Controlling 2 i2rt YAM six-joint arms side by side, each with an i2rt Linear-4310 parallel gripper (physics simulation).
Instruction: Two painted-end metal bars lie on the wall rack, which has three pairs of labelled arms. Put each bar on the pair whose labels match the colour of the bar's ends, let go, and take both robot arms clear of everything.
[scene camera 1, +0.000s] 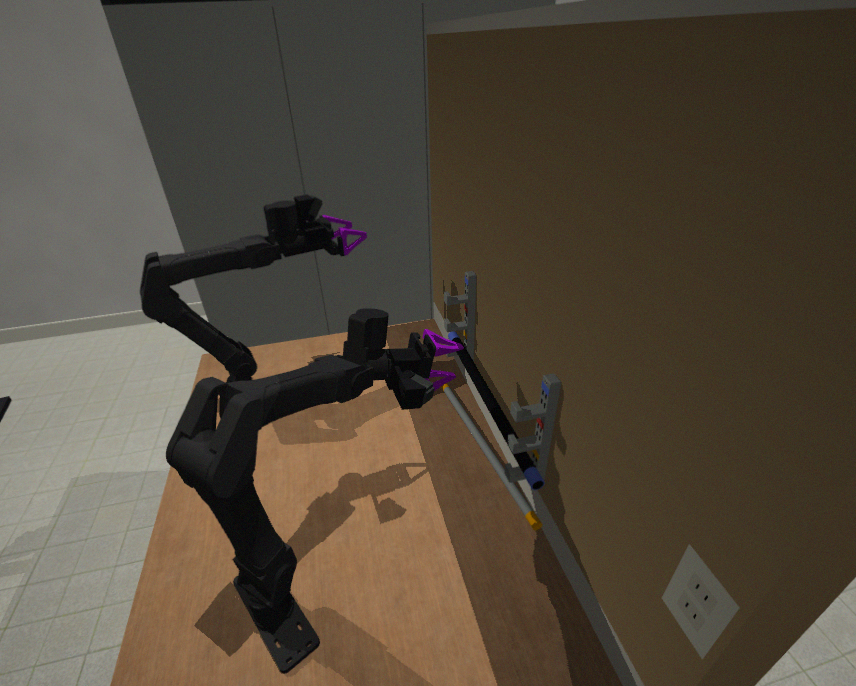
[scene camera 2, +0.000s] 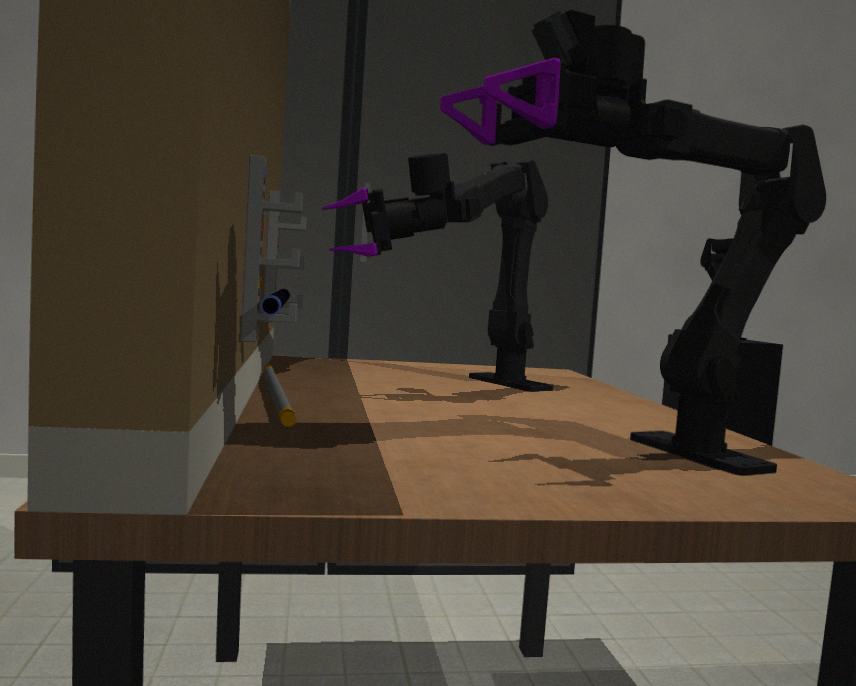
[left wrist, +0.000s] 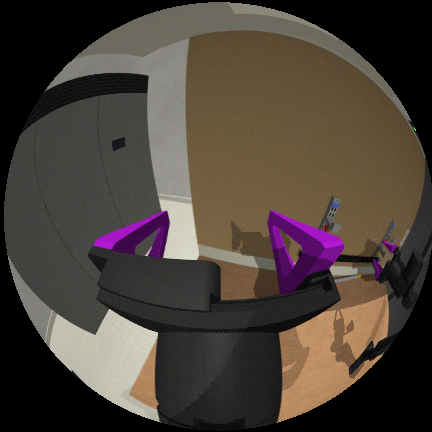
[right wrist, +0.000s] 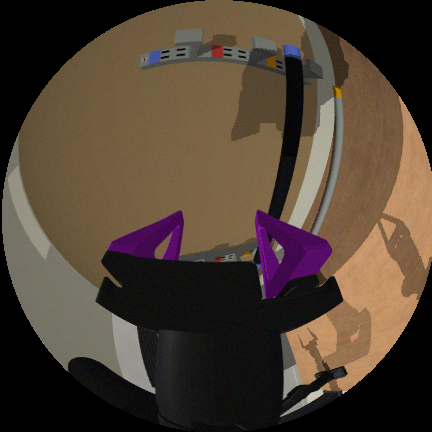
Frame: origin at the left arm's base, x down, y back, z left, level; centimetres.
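Where they show: left gripper, fingertip midpoint: (scene camera 1: 359, 229) (scene camera 2: 461, 94) (left wrist: 218, 215); right gripper, fingertip midpoint: (scene camera 1: 458, 361) (scene camera 2: 326, 229) (left wrist: 377, 249) (right wrist: 218, 215); left arm's base at its link origin: (scene camera 2: 697, 454); right arm's base at its link origin: (scene camera 1: 274, 611) (scene camera 2: 509, 383).
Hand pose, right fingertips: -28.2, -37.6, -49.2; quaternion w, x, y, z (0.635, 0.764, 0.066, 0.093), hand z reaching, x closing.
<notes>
Each offset is from my right fingertips to the centre of the thing, as dx, dy, dz. "spot": to the spot under its first point. Level surfaces: height alone.
The black bar with blue ends {+12.2, -7.5, +0.0} (scene camera 1: 488, 394) (scene camera 2: 274, 303) (left wrist: 350, 258) (right wrist: 295, 115) rests on the lowest, orange-labelled pair of arms of the wall rack {+4.9, -1.6, -19.9} (scene camera 1: 553, 407) (scene camera 2: 252, 235) (right wrist: 194, 52). The grey bar with orange ends {+27.2, -7.3, +0.4} (scene camera 1: 485, 446) (scene camera 2: 278, 393) (right wrist: 341, 130) lies low on the table by the foot of the wall. My right gripper (scene camera 1: 457, 361) (scene camera 2: 327, 228) (right wrist: 218, 215) is partly open and empty, in front of the rack and higher than the black bar. My left gripper (scene camera 1: 357, 230) (scene camera 2: 464, 91) (left wrist: 218, 215) is wide open and empty, high and away from the rack.
The brown wall (scene camera 1: 643, 250) (scene camera 2: 114, 214) rises behind the rack, with a pale baseboard {spot: +24.7, -34.7, +55.7} (scene camera 2: 107, 471) along its foot. The rack's upper arms jut out between the right gripper and the wall. The wooden table {dx +28.2} (scene camera 1: 371, 585) (scene camera 2: 607, 500) carries both arm bases.
</notes>
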